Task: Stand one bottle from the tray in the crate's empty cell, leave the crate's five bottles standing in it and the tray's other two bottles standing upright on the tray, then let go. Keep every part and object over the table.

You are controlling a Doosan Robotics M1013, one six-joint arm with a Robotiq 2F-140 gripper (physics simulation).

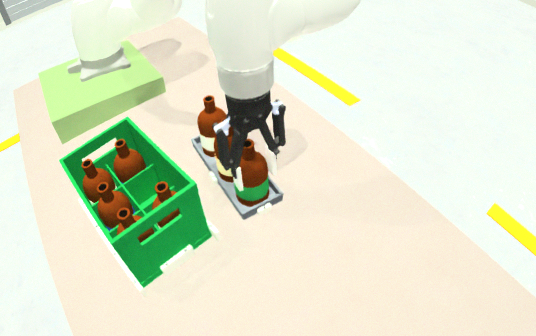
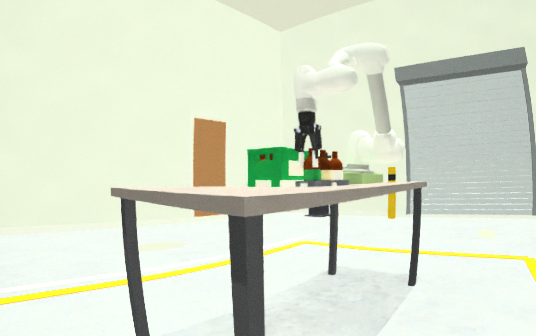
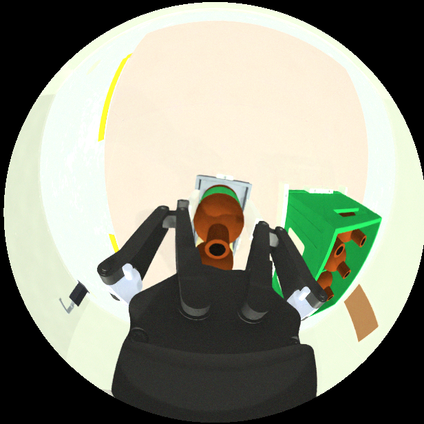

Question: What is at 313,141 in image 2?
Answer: The gripper.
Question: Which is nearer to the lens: the green-labelled brown bottle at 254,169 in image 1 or the white-labelled bottle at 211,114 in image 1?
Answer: The green-labelled brown bottle.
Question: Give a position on a green-labelled brown bottle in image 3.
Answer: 218,220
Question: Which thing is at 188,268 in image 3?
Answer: The gripper.
